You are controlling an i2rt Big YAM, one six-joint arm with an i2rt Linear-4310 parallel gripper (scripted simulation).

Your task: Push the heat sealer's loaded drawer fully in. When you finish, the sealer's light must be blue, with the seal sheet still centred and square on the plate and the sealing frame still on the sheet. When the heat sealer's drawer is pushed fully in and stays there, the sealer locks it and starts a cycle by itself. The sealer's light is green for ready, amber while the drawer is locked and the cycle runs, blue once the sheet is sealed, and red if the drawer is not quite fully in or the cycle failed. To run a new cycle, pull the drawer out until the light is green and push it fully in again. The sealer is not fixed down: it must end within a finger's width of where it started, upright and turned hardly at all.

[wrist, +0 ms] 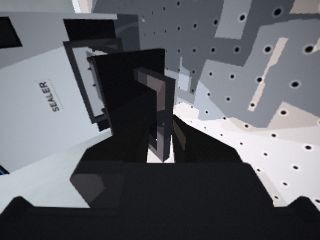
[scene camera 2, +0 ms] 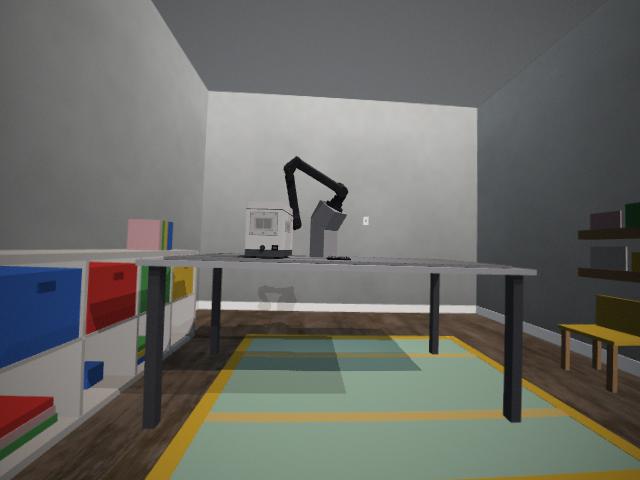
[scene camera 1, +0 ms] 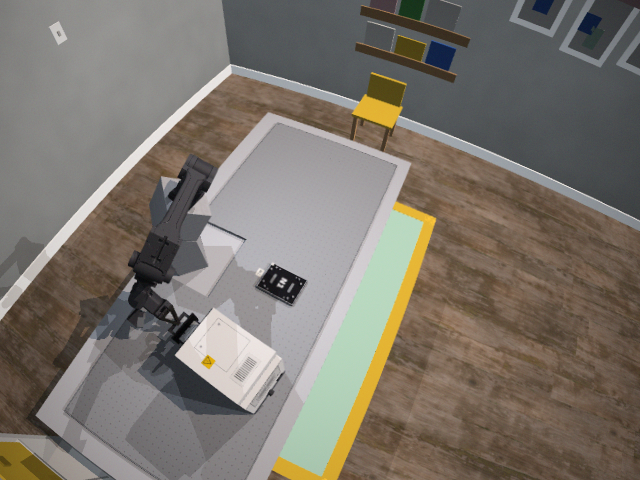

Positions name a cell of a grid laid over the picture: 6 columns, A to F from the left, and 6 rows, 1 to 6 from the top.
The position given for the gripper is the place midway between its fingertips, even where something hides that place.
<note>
In view: the gripper (wrist: D3) and a white heat sealer (scene camera 1: C5).
The white heat sealer is seen too in scene camera 2 (scene camera 2: C3).
</note>
